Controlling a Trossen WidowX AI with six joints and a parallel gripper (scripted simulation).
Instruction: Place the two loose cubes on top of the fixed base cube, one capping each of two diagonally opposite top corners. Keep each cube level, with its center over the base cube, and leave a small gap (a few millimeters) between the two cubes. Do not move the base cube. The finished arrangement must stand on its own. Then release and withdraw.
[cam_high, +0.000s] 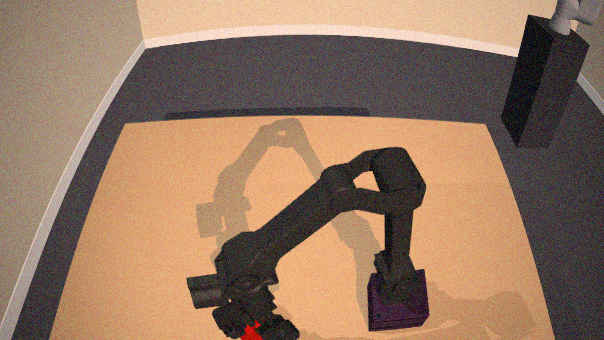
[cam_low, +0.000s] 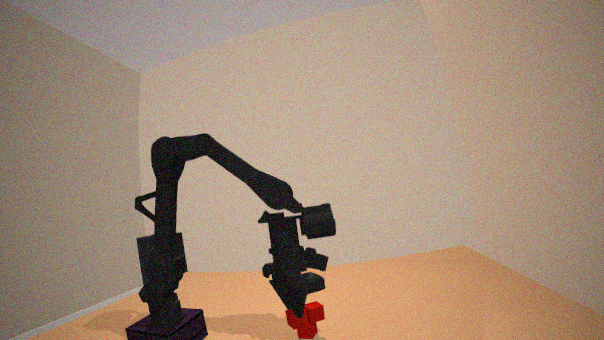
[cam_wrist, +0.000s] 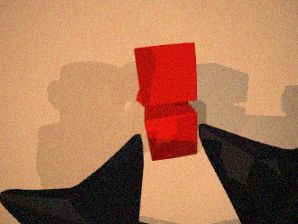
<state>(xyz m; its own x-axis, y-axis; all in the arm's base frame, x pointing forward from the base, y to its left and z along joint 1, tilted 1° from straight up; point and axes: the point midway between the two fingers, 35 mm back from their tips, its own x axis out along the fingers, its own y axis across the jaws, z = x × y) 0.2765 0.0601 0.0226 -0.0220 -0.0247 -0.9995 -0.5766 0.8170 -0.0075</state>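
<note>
The red cube lies 4 cm ahead of my gripper tip, 2 cm to the left of it and 1 cm below it.
</note>
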